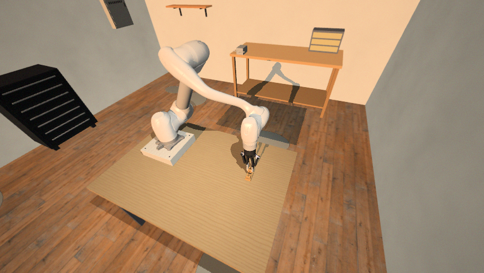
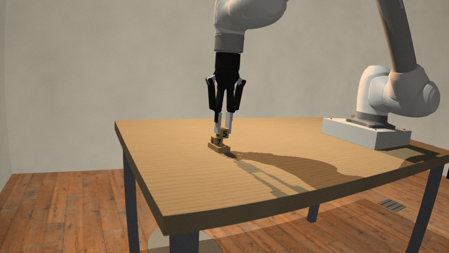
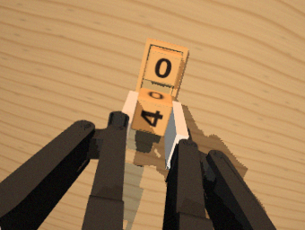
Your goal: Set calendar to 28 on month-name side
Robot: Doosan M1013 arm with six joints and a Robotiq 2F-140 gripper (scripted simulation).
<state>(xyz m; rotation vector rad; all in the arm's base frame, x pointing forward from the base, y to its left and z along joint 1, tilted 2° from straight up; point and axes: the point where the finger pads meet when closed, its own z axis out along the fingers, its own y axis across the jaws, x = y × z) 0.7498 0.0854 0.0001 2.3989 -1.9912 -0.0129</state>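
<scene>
The wooden calendar tray is 8 cm below my hand and 2 cm to the right of it.
</scene>
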